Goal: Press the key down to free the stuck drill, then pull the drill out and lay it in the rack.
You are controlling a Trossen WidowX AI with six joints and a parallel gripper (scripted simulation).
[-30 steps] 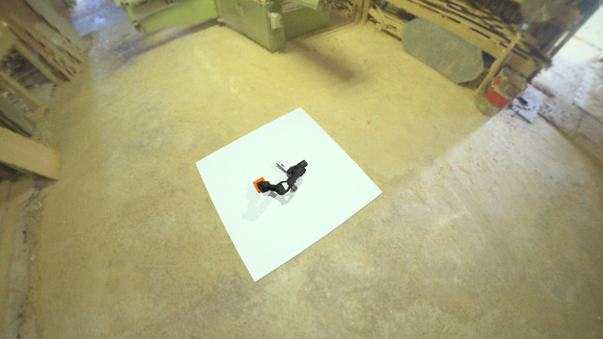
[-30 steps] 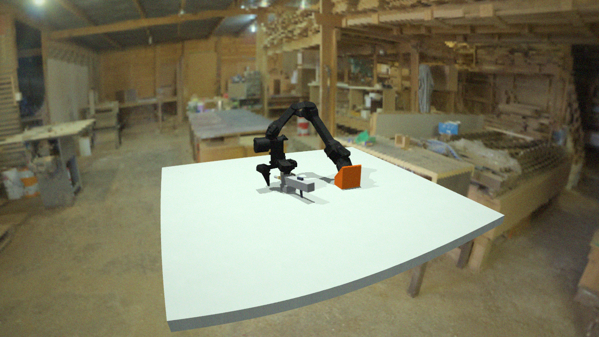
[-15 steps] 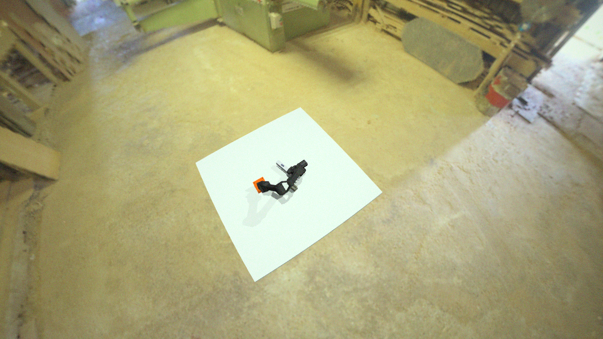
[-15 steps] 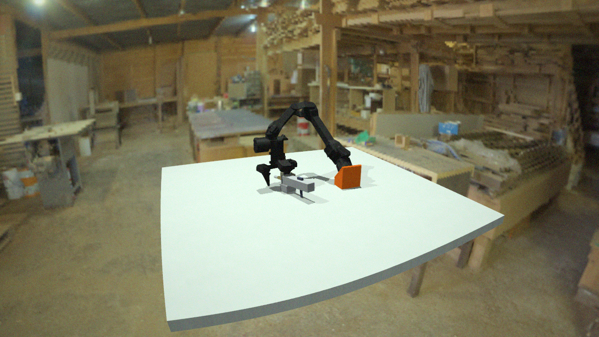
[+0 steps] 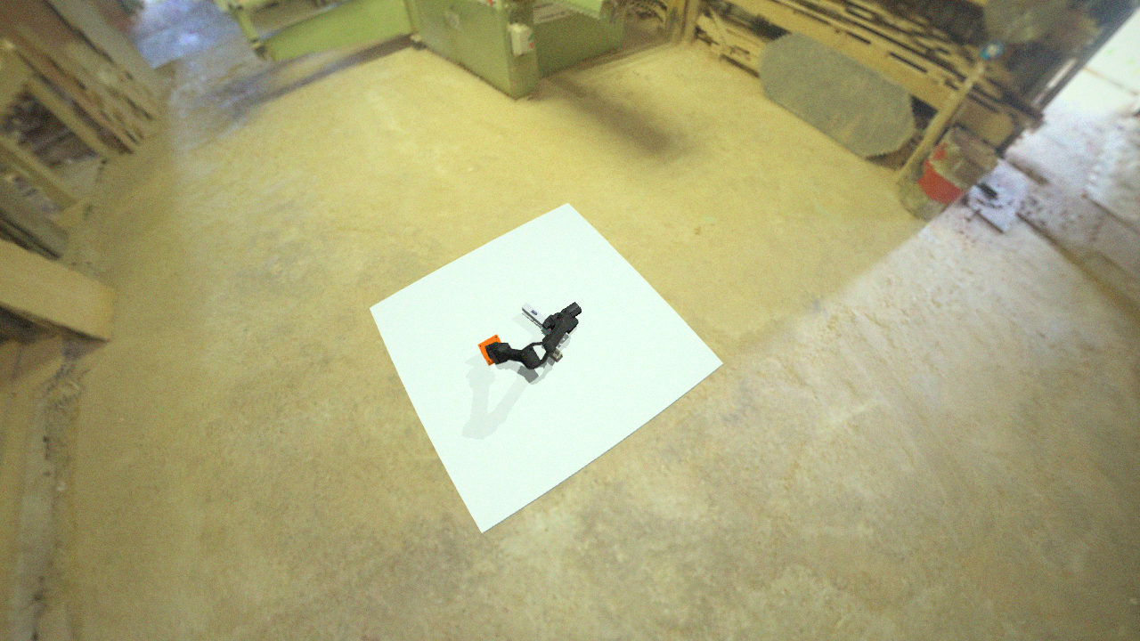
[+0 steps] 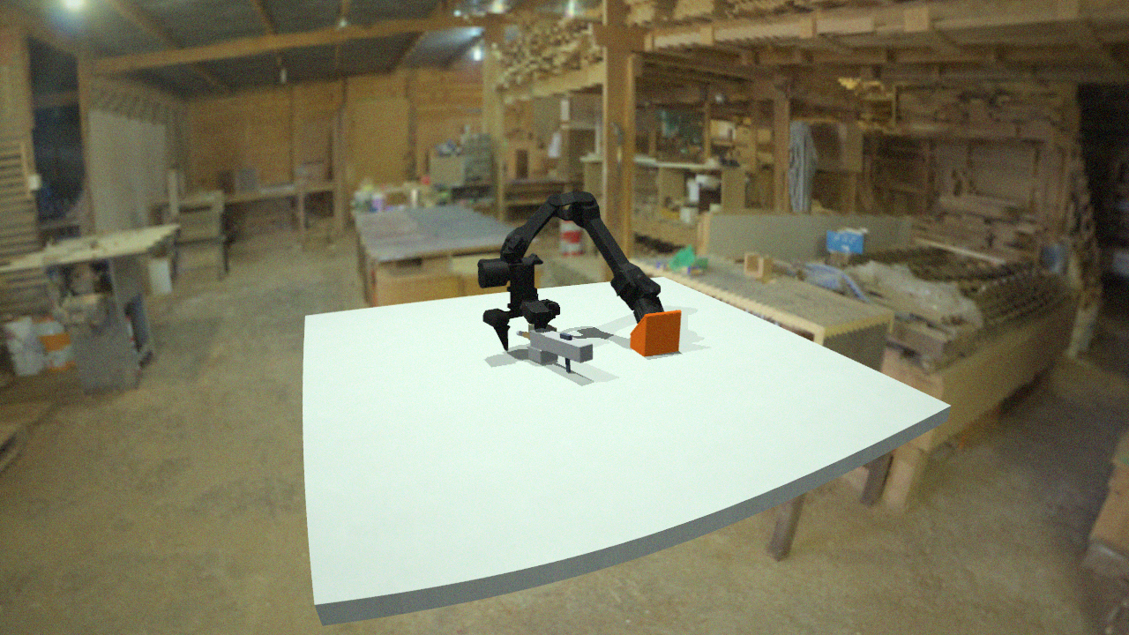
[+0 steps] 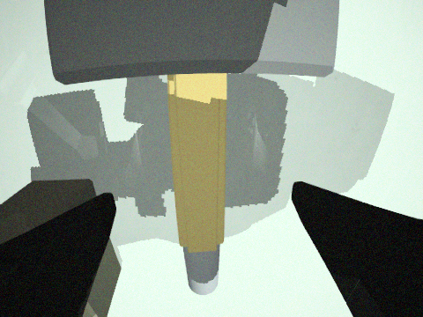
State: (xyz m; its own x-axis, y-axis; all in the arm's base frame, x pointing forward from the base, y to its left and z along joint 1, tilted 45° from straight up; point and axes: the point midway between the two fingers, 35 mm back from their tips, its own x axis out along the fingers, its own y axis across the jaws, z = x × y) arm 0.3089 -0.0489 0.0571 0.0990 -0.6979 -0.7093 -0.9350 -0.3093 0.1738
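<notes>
The drill is 4 cm to the left of my gripper tip, 4 cm above it and 2 cm behind it. Round my gripper tip: grey block (13 cm to the left, 5 cm behind, 4 cm above); then dark blue key (16 cm to the left, 6 cm behind, 4 cm above); then tan stepped rack (6 cm behind, 5 cm to the right, 1 cm above).
</notes>
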